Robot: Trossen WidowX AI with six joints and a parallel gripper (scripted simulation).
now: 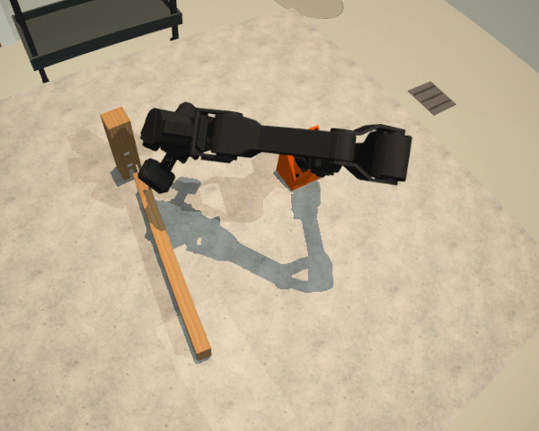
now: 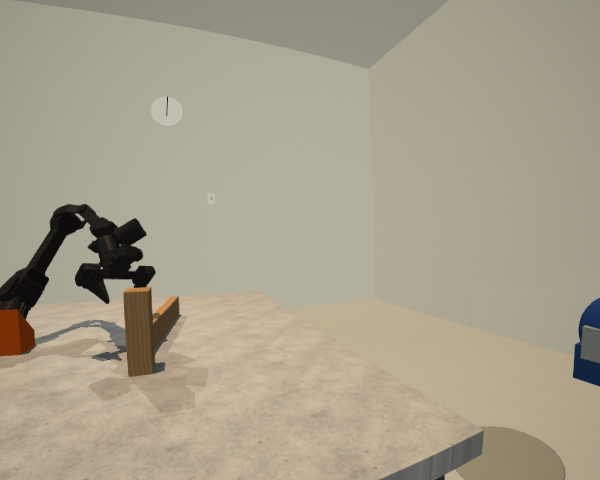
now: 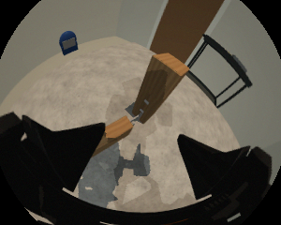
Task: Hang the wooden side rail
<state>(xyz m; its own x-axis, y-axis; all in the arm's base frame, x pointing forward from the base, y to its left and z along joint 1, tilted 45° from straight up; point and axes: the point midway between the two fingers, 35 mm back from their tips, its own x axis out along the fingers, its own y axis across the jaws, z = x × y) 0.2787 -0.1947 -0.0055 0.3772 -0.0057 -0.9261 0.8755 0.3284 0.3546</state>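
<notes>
Now: gripper tip 3 cm short of the wooden headboard post, 10 cm to the left of it and 5 cm above it.
</notes>
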